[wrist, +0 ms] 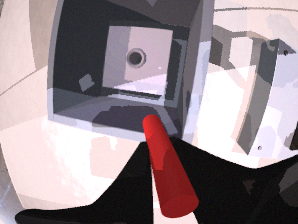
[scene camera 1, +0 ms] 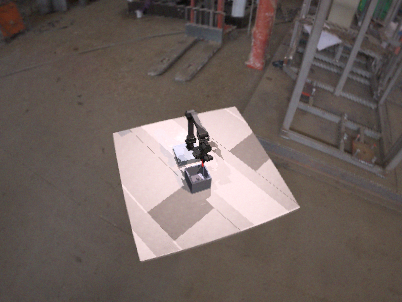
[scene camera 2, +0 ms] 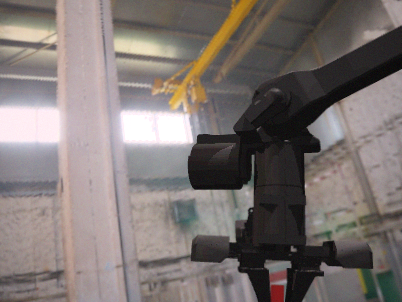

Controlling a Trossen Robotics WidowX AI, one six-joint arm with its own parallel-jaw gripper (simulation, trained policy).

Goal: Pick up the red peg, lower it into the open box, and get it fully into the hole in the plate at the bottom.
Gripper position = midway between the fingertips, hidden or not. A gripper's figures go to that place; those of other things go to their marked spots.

Labels:
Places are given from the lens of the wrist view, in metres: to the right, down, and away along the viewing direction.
gripper (wrist: 157, 145): 0.01, 0.02, 0.10
grey box (wrist: 75, 97): -0.10, -0.02, 0.20
red peg (wrist: 174, 191): 0.01, 0.03, 0.05
The marked spots on the red peg and the grey box are 0.19 m apart.

